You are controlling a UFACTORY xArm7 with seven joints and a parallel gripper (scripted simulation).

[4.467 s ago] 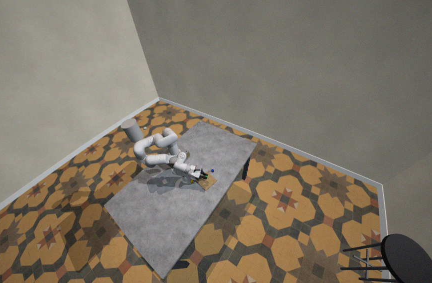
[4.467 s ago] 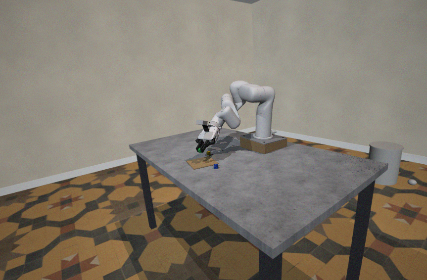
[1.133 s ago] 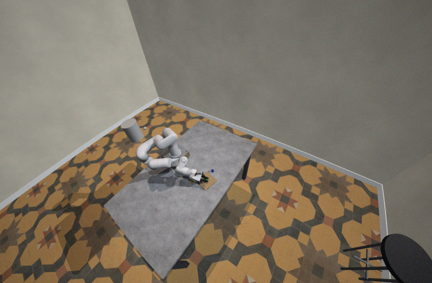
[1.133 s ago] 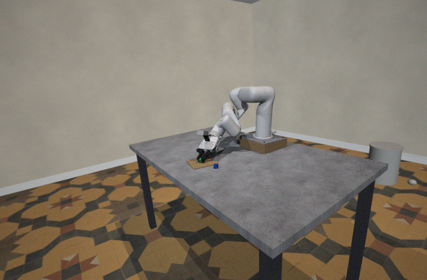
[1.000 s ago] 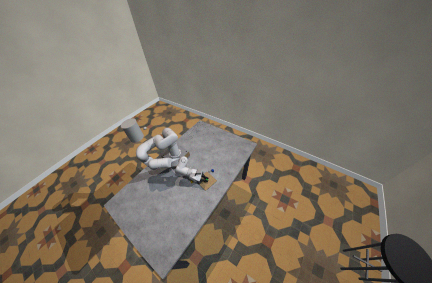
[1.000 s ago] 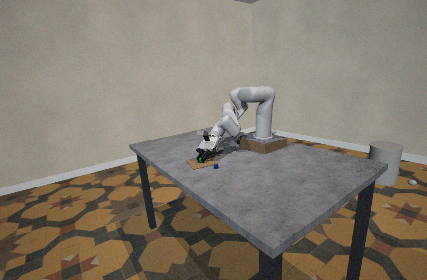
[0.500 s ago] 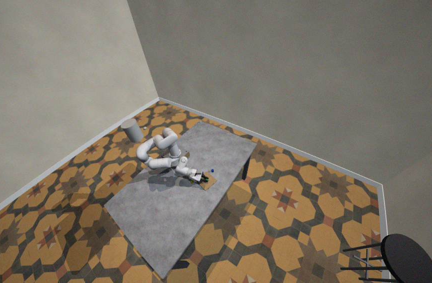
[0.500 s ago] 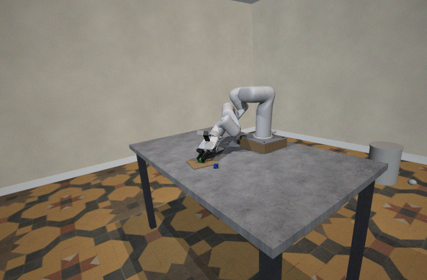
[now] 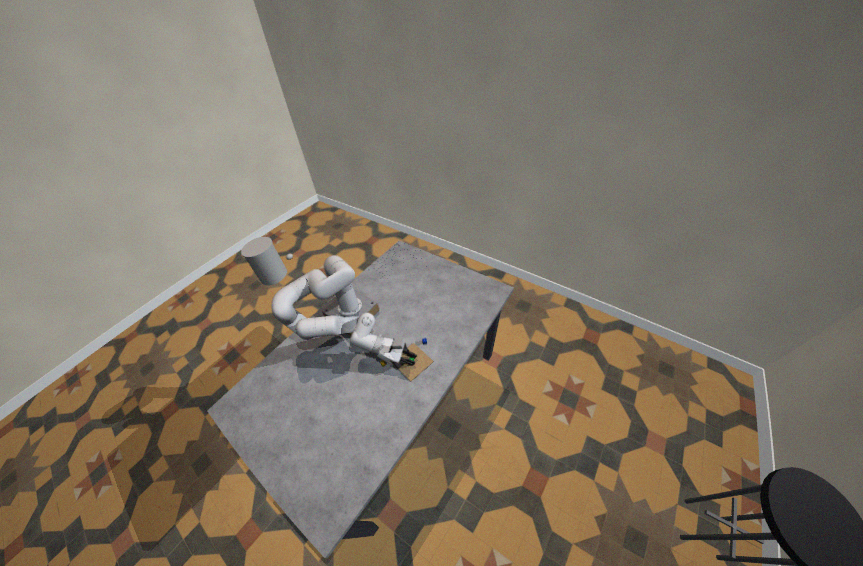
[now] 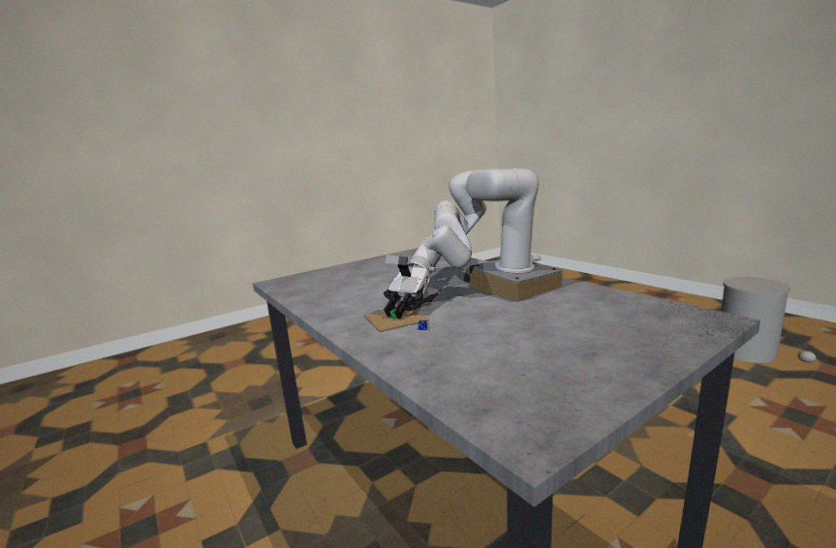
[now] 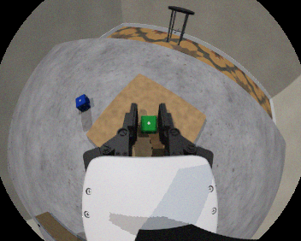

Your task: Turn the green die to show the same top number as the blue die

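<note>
Now: the green die 10 mm below my hand. The rest, counted from my hand: yellow die: 80 mm behind, 100 mm to the right, 20 mm below; tan mat: 30 mm below; blue die: 30 mm behind, 110 mm to the left, 20 mm below.
</note>
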